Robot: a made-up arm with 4 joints. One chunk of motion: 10 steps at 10 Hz.
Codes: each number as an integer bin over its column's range. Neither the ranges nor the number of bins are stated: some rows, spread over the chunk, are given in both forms.
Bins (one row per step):
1: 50 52 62 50
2: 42 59 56 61
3: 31 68 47 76
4: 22 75 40 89
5: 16 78 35 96
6: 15 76 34 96
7: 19 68 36 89
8: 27 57 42 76
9: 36 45 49 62
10: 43 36 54 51
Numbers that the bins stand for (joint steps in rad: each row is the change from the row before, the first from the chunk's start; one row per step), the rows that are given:
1: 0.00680 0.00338 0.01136 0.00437
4: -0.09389 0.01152 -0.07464 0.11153
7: -0.10468 0.00904 -0.09027 0.11153
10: -0.01837 -0.00227 -0.01991 0.00712
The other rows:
2: -0.02197 0.00586 -0.01209 0.03460
3: -0.06153 0.00904 -0.04727 0.07581
5: -0.11546 0.01258 -0.09418 0.13076
6: -0.11906 0.01187 -0.09809 0.13076
8: -0.07591 0.00515 -0.06682 0.07581
9: -0.04355 0.00091 -0.03945 0.03734

